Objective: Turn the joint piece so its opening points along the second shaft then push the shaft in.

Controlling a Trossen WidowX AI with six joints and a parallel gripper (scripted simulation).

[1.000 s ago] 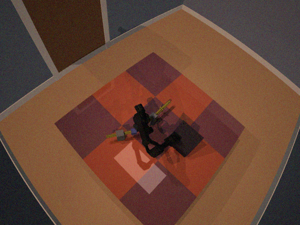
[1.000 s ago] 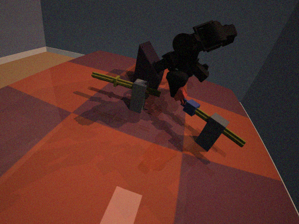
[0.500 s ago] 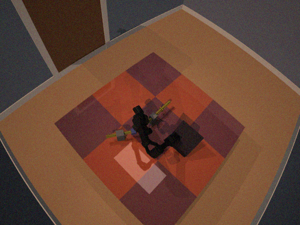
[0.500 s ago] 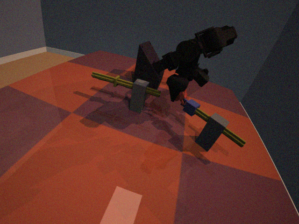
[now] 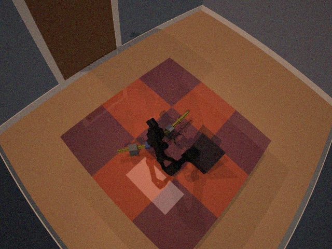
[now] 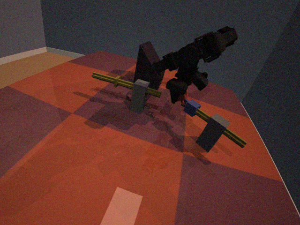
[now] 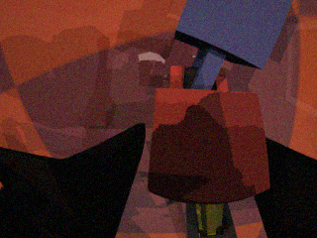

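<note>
Right now the red square joint piece is 10 mm to the left of my gripper tip and 30 mm above it.
</note>
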